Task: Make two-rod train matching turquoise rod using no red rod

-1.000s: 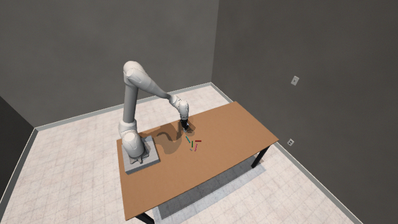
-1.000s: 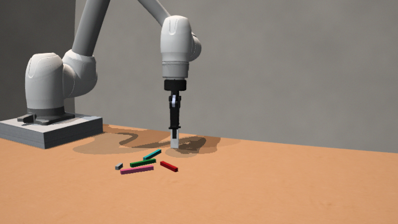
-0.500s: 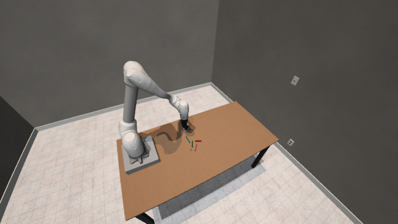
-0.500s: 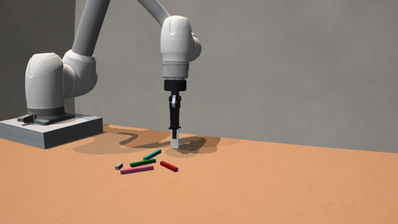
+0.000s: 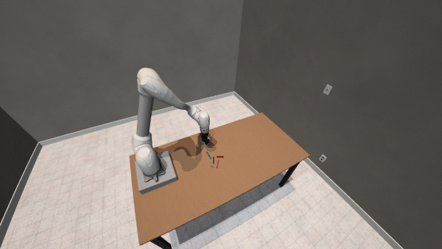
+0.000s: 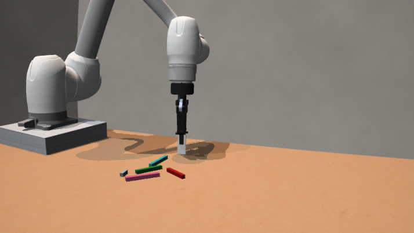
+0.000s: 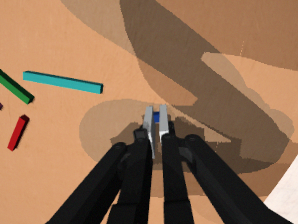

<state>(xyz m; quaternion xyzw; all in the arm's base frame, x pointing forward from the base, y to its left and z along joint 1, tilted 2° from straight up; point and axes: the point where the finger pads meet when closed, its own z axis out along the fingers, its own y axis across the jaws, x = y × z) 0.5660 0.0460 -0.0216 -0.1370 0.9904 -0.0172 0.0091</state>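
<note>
Now: the blue rod 30 mm below my hand. The rest, counted from my hand: red rod (200 mm to the right, 60 mm ahead, 30 mm below); turquoise rod (120 mm to the right, 30 mm below, 30 mm behind); green rod (200 mm to the right, 30 mm below, 20 mm behind).
</note>
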